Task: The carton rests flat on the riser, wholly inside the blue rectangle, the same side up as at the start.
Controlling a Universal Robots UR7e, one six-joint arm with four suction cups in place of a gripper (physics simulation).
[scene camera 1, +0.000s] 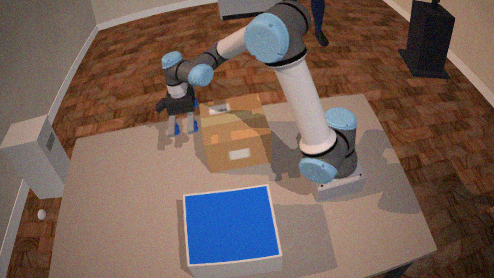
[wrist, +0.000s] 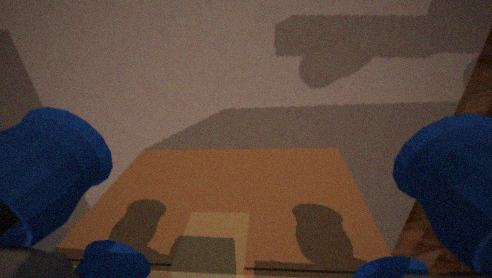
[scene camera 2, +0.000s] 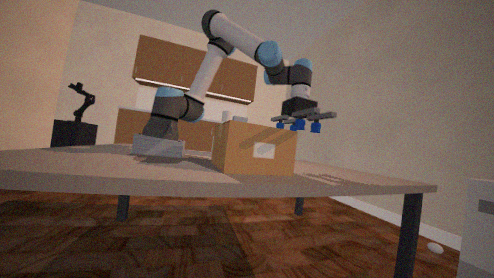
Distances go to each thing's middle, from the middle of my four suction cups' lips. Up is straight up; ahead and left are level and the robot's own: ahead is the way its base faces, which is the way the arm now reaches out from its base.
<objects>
The brown carton point(scene camera 1: 236, 134) is 18 cm behind my suction cup, 1 cm to the right of it and 10 cm below it. Also, from my suction cup: riser with blue rectangle point(scene camera 1: 238, 225) (20 cm behind, 44 cm to the left, 11 cm below).
</objects>
